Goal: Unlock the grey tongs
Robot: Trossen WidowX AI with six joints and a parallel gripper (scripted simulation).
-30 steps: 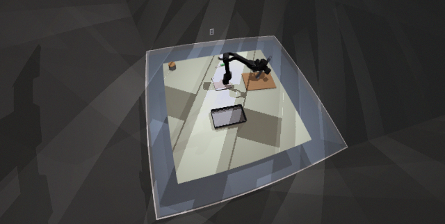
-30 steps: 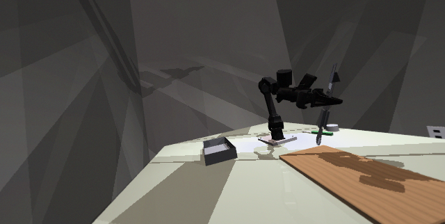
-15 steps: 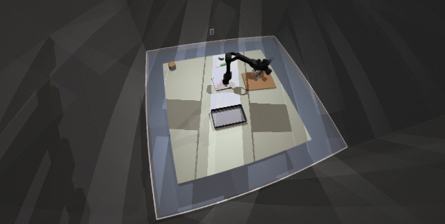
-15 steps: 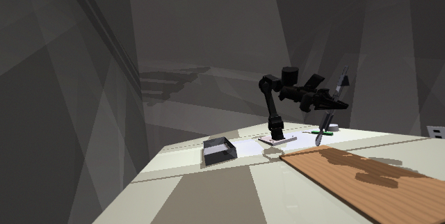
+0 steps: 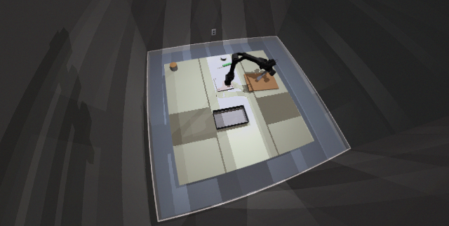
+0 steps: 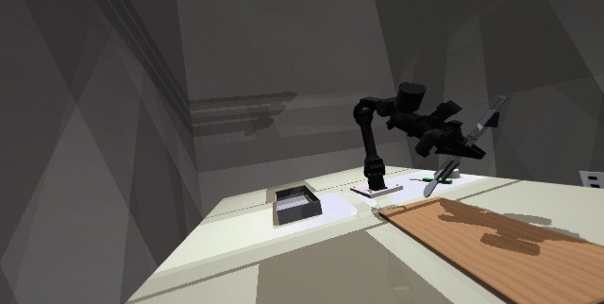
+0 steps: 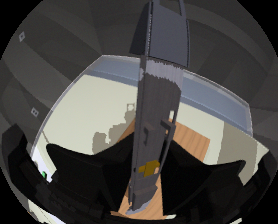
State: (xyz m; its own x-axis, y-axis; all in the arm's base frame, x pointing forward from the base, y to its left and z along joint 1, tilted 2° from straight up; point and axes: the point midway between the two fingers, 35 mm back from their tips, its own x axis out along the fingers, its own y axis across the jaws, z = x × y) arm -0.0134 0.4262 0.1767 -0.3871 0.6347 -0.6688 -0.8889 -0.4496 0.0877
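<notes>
Right now the wooden board is 3 cm ahead of my gripper tip, 5 cm to the right of it and 18 cm below it. From my gripper tip the other things lie so: small white disc 36 cm behind, 43 cm to the right, 17 cm below; then roasting tin 43 cm ahead, 48 cm to the right, 16 cm below.
</notes>
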